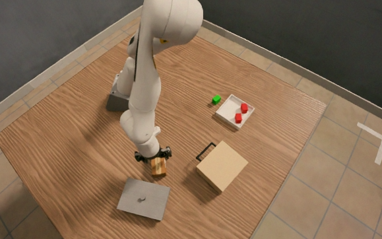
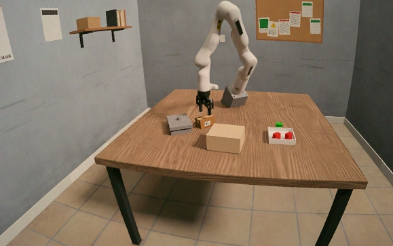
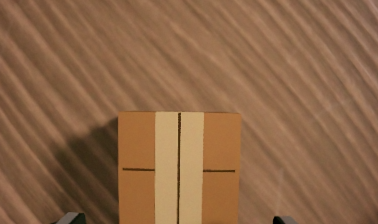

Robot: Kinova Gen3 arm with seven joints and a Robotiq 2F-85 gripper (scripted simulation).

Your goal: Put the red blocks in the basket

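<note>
Right now my hand is 50 mm above the brown cardboard box. Also, from my hand: grey lid 130 mm to the right, 100 mm ahead, 40 mm below; grey metal box 130 mm to the right, 100 mm ahead, 60 mm below; blue block 70 mm below, 20 mm ahead, 10 mm to the right.
</note>
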